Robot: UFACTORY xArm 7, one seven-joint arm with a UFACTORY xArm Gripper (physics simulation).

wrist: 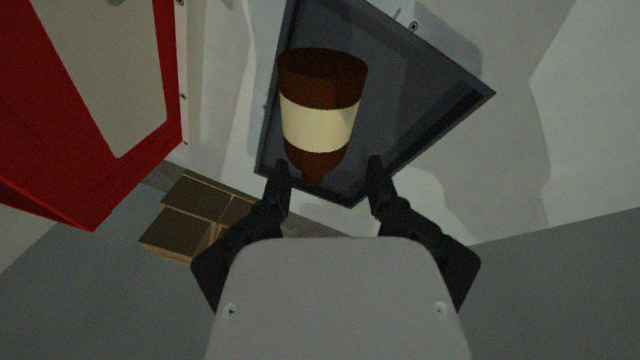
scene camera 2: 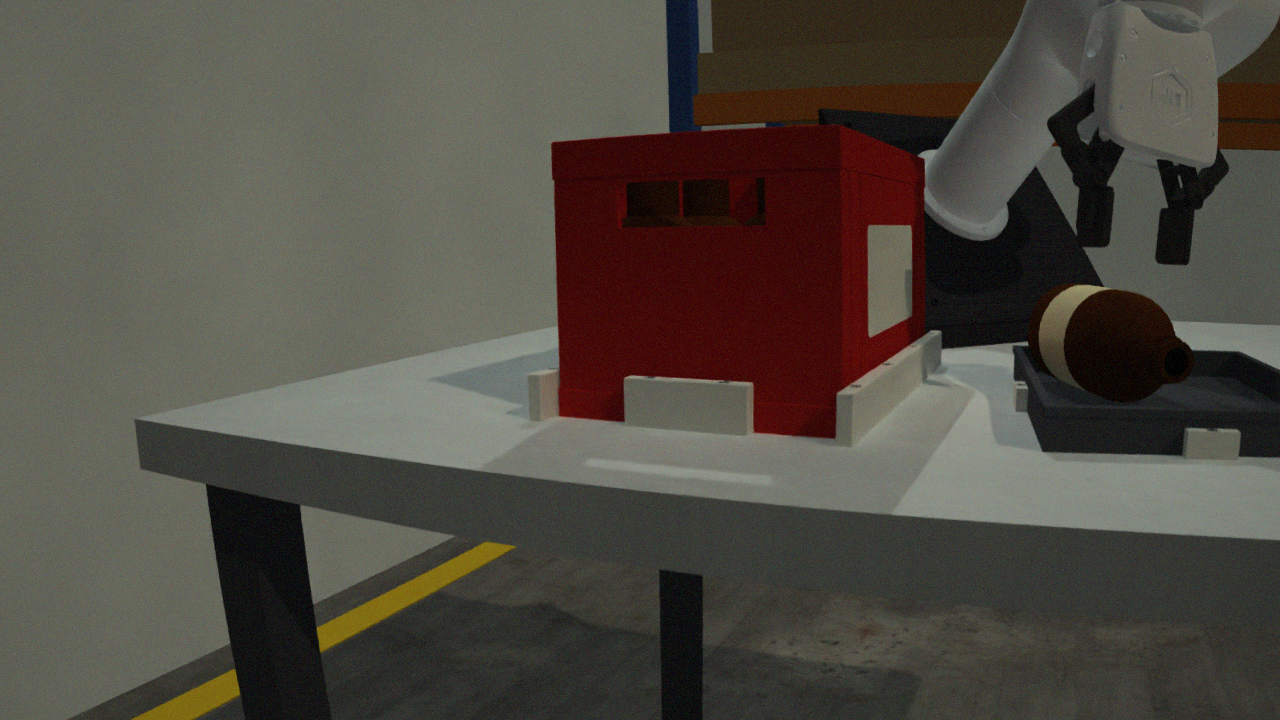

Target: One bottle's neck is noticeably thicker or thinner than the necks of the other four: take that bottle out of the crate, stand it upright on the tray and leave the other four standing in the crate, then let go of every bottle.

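Seen in the pictures: gripper, fingertip midpoint: (wrist: 327, 169) (scene camera 2: 1132, 255); arm's base, link origin: (scene camera 2: 957, 196).
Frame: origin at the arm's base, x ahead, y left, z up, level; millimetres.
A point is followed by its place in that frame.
Note:
A brown bottle (scene camera 2: 1118, 344) @[x 360, y 303, z -104 mm] (wrist: 320, 125) @[x 284, y 265, z -74 mm] with a cream label lies on its side in the dark tray (scene camera 2: 1109, 434) @[x 450, y 329, z -141 mm] (wrist: 440, 120) @[x 200, y 364, z -144 mm]. In the scene view its neck points to the right and towards the camera; in the wrist view the neck points down towards the gripper. My gripper (scene camera 2: 1134, 237) @[x 293, y 292, z -50 mm] (wrist: 327, 169) @[x 293, y 292, z -50 mm] is open and empty, and hangs above the bottle, apart from it. The red crate (scene camera 2: 698, 304) @[x 536, y 106, z -78 mm] (wrist: 65, 125) @[x 392, y 147, z -16 mm] stands upright on the table to the left of the tray. The bottles inside the crate cannot be made out.
Pale blocks (scene camera 2: 687, 404) @[x 548, y 107, z -136 mm] sit against the crate's base, and a small pale block (scene camera 2: 1211, 443) @[x 431, y 383, z -143 mm] sits at the tray's front. The white table (scene camera 2: 358, 402) @[x 640, y -137, z -152 mm] has its near edge in front of the crate and tray. In the wrist view, cardboard boxes (wrist: 197, 197) show beyond the table edge.

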